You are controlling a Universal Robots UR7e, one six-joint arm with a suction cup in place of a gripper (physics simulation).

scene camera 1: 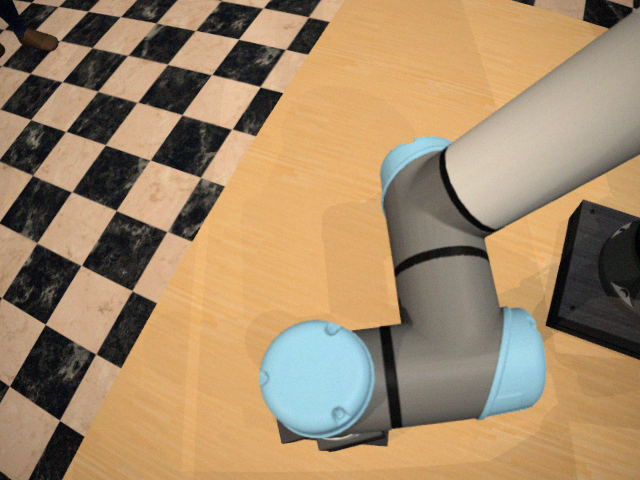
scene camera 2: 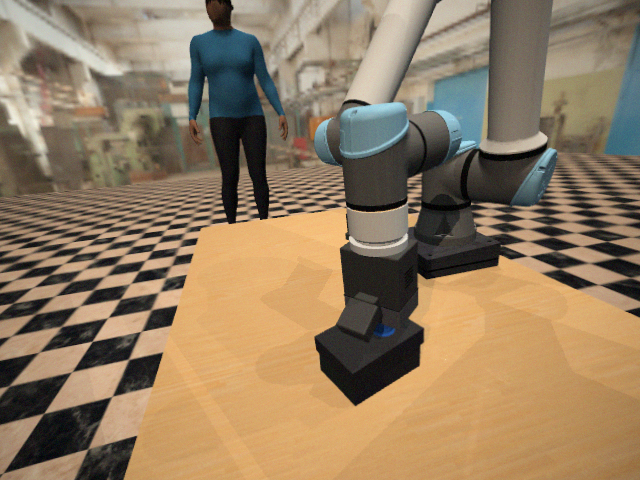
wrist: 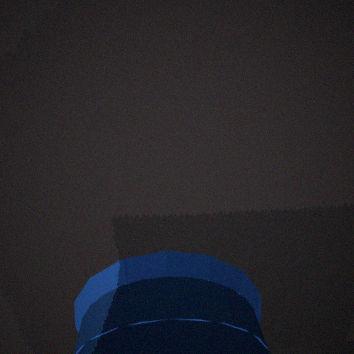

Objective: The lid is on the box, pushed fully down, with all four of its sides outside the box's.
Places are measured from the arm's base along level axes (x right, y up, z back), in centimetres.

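Where they show: end effector, tool point: (scene camera 2: 383, 335) (wrist: 166, 278); arm's base, origin of the base link: (scene camera 2: 444, 234).
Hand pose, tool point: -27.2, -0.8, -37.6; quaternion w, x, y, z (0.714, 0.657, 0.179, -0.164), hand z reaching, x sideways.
Each offset is from my tool point to the centre of the thing, as dx, dy, dz. Level surfaces: height alone.
The black lid @[+0.4, -0.2, -2.2] (scene camera 1: 291, 432) (scene camera 2: 351, 356) (wrist: 175, 125) sits level on the black box @[+0.5, -3.0, -2.2] (scene camera 2: 364, 390) in scene camera 2. No gap or light inner rim shows between them. The lid's rim stands slightly outside the box walls at the left and right corners; the two far sides are hidden. The box rests on the table. My gripper's blue suction cup (scene camera 2: 384, 331) (wrist: 167, 300) touches the lid's top and is shut on it. The arm hides most of the lid in scene camera 1, where dark corners stick out below the blue wrist cap.
The wooden table @[dy -5.4] (scene camera 1: 289, 206) (scene camera 2: 248, 330) extends around the box. The robot's black base plate (scene camera 1: 584, 304) (scene camera 2: 460, 260) stands on it behind the box in scene camera 2. A person (scene camera 2: 230, 77) in a blue top stands on the checkered floor beyond the table.
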